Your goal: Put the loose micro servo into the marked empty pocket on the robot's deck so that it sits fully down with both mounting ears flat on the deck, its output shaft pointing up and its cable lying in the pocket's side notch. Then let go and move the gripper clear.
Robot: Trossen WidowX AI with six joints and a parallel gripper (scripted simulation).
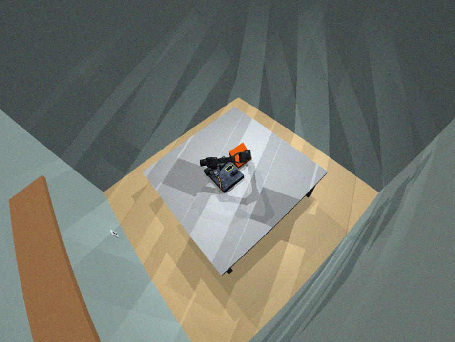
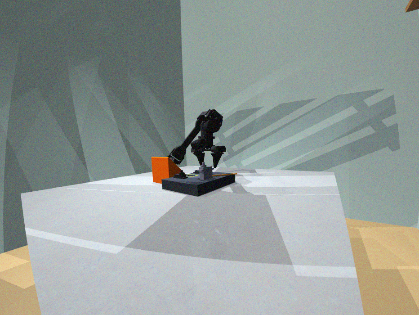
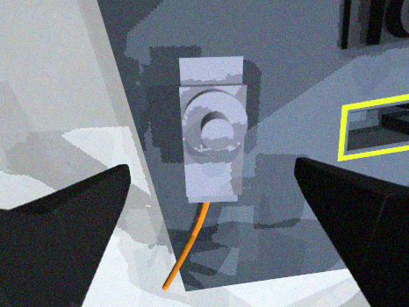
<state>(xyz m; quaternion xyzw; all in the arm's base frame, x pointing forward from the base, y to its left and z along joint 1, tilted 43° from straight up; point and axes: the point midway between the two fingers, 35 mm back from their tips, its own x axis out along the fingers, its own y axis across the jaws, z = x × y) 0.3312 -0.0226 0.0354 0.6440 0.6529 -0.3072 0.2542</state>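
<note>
The dark grey deck lies 7 cm below my gripper tip, 3 cm behind it and 1 cm to the left of it.
</note>
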